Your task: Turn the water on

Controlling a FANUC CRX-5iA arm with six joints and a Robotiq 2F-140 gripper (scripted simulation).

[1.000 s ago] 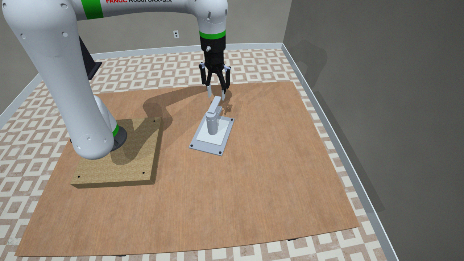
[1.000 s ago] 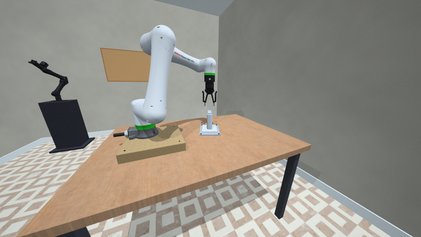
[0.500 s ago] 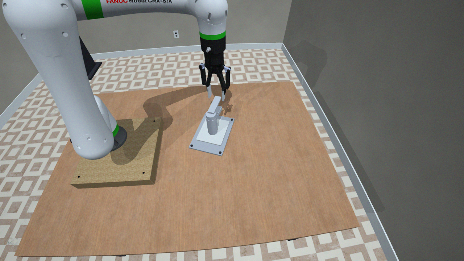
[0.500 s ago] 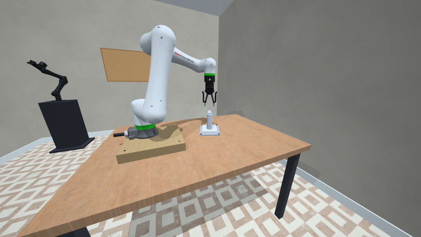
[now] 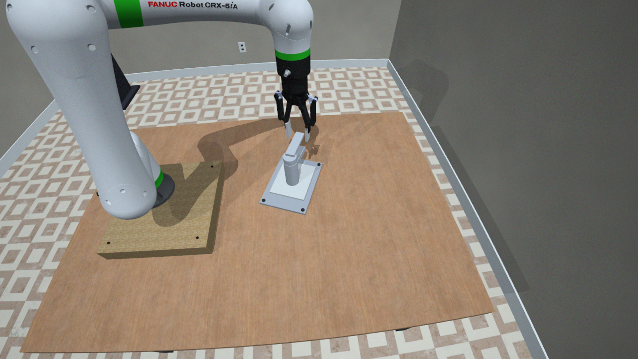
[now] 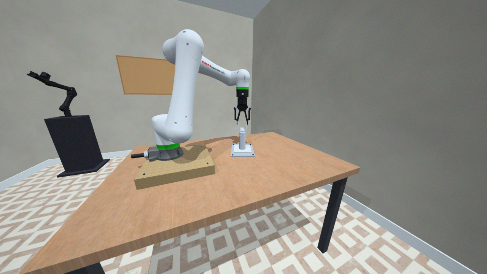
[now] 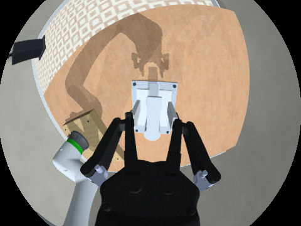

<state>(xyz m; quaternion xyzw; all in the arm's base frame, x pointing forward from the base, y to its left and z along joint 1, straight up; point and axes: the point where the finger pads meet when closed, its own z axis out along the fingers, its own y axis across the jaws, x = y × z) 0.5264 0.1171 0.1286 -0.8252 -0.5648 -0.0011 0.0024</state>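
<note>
Right now the lever is 1 cm behind my hand, 3 cm to the right of it and 3 cm below it. The rest, counted from my hand: tap: 2 cm behind, 6 cm to the right, 8 cm below.
</note>
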